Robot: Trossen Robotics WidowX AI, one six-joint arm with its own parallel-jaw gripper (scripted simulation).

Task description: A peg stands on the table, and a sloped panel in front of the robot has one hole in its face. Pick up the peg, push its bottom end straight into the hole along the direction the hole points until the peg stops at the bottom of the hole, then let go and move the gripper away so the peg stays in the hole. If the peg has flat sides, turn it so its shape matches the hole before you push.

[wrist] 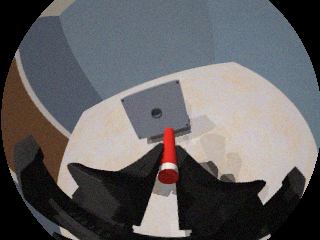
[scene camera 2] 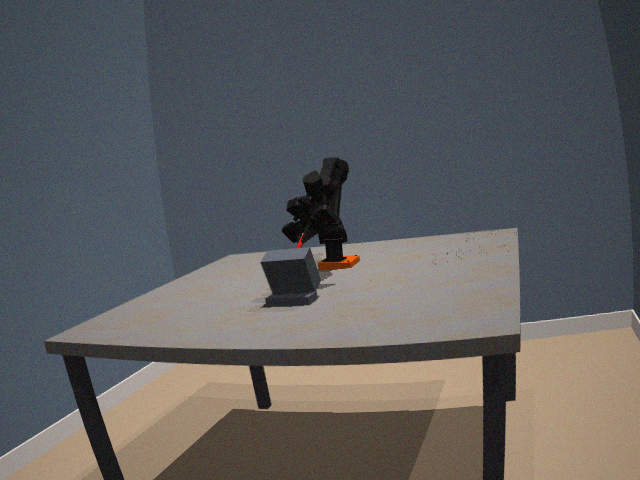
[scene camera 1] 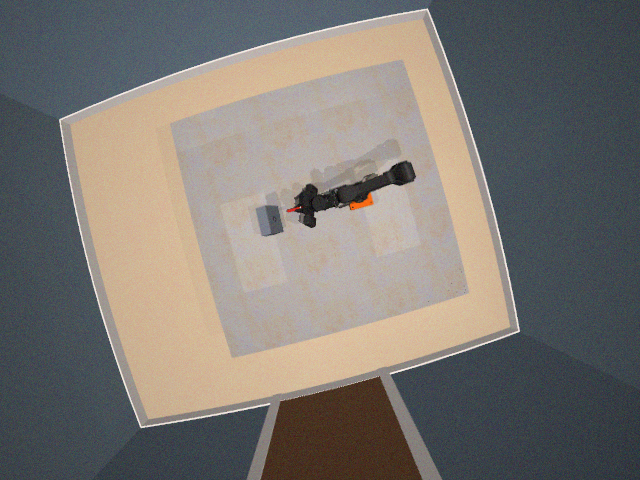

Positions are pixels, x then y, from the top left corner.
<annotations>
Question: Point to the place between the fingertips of the gripper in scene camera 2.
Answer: At 300, 243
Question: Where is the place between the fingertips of the gripper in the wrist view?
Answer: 169, 147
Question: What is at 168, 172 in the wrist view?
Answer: A red peg.
</annotations>
